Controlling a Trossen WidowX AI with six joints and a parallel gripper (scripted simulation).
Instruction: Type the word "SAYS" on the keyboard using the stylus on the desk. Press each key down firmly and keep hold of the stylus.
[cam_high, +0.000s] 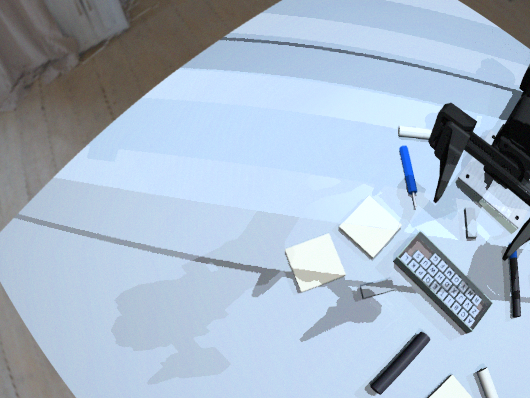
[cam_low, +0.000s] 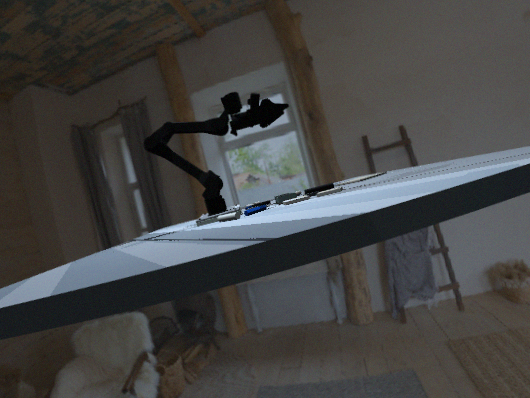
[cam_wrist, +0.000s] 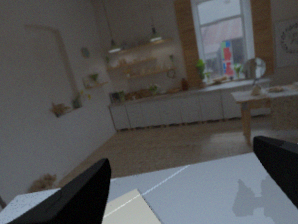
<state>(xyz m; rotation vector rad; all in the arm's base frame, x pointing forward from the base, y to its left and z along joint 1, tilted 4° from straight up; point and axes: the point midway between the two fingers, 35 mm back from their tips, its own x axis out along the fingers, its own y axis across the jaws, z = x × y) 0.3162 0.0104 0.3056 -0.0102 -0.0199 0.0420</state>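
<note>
The stylus is 18 cm behind my gripper tip, 11 cm to the right of it and 33 cm below it. From my gripper tip the other things lie so: stylus tip: 16 cm behind, 9 cm to the right, 33 cm below; then dark cylinder: 7 cm ahead, 8 cm to the left, 33 cm below; then grey eraser: 4 cm to the right, 33 cm below.
</note>
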